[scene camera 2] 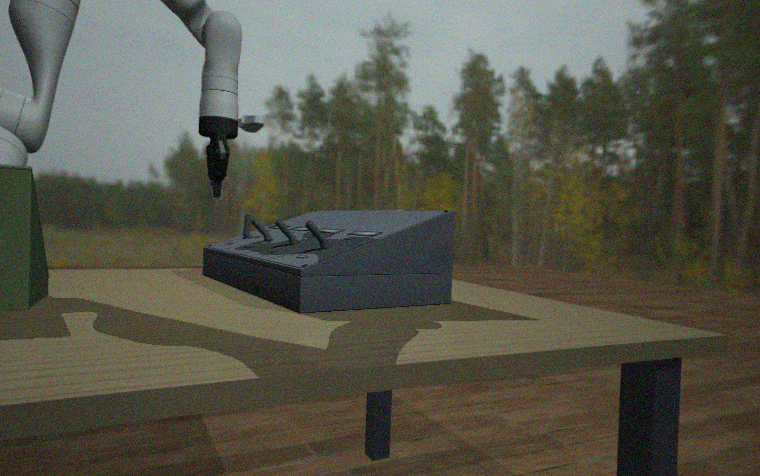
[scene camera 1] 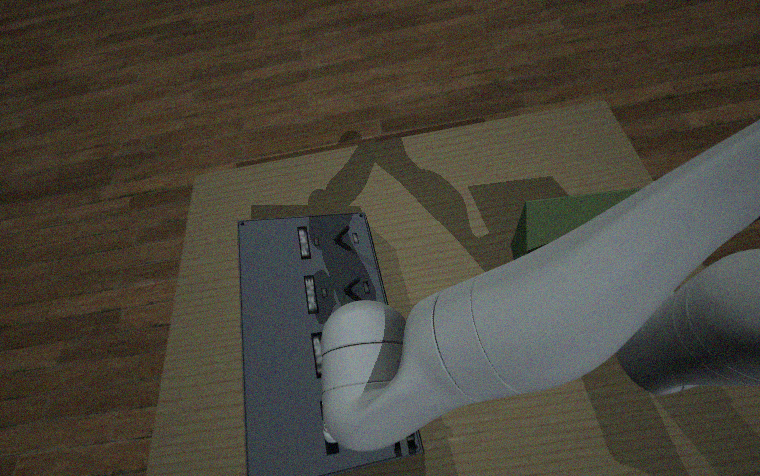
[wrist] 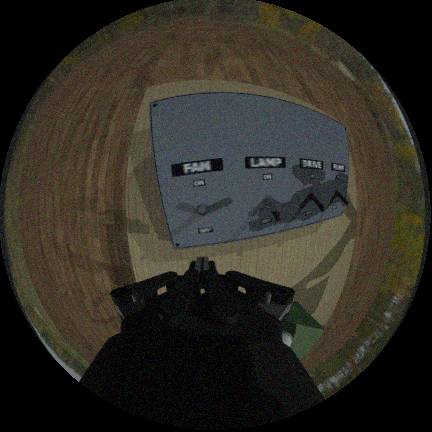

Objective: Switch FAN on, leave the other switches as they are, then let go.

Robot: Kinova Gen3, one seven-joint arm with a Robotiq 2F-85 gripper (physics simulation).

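Frame: origin at the arm's base, x left, y down, z back, level; centimetres.
Seen in the pictures: gripper, between the fingertips: (scene camera 2: 216,199) (wrist: 202,263).
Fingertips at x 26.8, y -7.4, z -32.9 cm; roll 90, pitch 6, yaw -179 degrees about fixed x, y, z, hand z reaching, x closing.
Offsets run from my fingertips to a thing's top centre. Level surfaces: height alone.
The grey sloped switch panel (scene camera 1: 274,336) (scene camera 2: 415,246) (wrist: 225,120) stands on the table. The FAN lever {dx +0.7, dy +2.6, dz -6.3 cm} (scene camera 2: 246,226) (wrist: 202,209) is seen nearly end-on below its ON mark in the wrist view; in scene camera 2 it stands steeper than the others, tilted more toward the ON side. The LAMP lever {dx -11.3, dy +3.5, dz -7.6 cm} (scene camera 2: 261,230) (wrist: 276,216), DRIVE lever {dx -23.0, dy +3.5, dz -10.3 cm} (scene camera 1: 352,289) (scene camera 2: 285,232) (wrist: 314,200) and the fourth lever {dx -34.7, dy +3.5, dz -13.0 cm} (scene camera 1: 342,237) (scene camera 2: 317,234) (wrist: 340,197) lean toward the panel's low edge. My gripper (scene camera 2: 216,193) (wrist: 202,263) is shut and empty, above and apart from the levers. The arm hides it in scene camera 1.
The wooden table {dy +16.1 cm} (scene camera 1: 196,280) (scene camera 2: 560,330) (wrist: 240,257) carries the panel and a green block (scene camera 1: 560,218) (scene camera 2: 16,241) (wrist: 306,335) at the arm's base. The arm (scene camera 1: 448,336) (scene camera 2: 220,67) covers the FAN end of the panel in scene camera 1 and casts shadows across the panel.
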